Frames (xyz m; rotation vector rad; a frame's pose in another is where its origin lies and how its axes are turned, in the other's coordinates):
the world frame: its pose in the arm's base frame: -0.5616 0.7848 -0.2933 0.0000 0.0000 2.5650
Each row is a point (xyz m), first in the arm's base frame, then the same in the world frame.
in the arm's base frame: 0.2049 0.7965 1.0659
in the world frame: -0.6362 -0.4277 1.3592
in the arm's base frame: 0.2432 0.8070 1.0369
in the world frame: -0.6626 -0.4574 1.3302
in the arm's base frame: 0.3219 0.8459 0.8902
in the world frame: -0.7074 -0.5329 1.1835
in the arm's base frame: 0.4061 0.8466 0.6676
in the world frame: -0.7776 -0.5794 0.9609
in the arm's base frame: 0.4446 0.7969 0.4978
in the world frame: -0.8369 -0.5587 0.7911
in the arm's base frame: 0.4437 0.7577 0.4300
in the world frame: -0.8575 -0.5253 0.7233
